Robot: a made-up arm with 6 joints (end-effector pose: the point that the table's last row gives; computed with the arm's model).
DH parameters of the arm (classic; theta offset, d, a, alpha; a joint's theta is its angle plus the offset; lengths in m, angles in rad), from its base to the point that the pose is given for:
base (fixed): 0.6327 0 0.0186 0
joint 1: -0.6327 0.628 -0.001 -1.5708
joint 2: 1.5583 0 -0.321 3.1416
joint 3: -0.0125 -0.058 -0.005 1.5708
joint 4: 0 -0.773 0.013 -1.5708
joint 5: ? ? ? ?
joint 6: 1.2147 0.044 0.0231 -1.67
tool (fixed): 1.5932 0.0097 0 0
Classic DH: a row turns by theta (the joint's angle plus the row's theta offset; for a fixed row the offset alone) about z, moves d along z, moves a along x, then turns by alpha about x.
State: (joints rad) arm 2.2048 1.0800 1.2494 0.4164 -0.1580 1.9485
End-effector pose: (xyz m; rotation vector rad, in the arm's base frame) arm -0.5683 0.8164 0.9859 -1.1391 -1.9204 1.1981
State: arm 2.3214 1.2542 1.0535 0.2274 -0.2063 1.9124
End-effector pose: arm -0.6811 0.7873 0.6510 -1.3665 -1.8243 1.7267
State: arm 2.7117 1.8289 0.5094 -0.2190 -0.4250 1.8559
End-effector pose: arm -0.4496 0.2710 -0.1722 1.7742 0.6190 -1.5224
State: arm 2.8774 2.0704 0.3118 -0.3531 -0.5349 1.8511
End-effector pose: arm -0.1291 0.0980 -0.2743 1.8682 0.2143 -1.0228
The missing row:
joint 5: 0 0.1 -0.026 1.5708
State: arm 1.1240 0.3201 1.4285 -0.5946 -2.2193 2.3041
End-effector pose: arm 0.2416 0.4668 1.6600 -1.9382 -0.9654 2.0893
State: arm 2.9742 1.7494 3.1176 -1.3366 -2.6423 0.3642
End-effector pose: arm -0.5853 0.0590 1.3617 1.2563 0.5859 -1.5549
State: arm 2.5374 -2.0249 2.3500 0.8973 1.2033 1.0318
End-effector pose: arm 0.4142 -0.2161 -0.2122 0.7506 0.6479 -2.4409
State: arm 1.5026 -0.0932 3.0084 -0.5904 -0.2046 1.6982
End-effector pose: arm 0.0089 -0.7654 0.9875 1.4709 -1.8928 -0.4713
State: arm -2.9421 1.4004 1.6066 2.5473 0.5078 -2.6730
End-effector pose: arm -0.9572 -0.2983 0.9010 0.5607 -0.5455 -2.5700
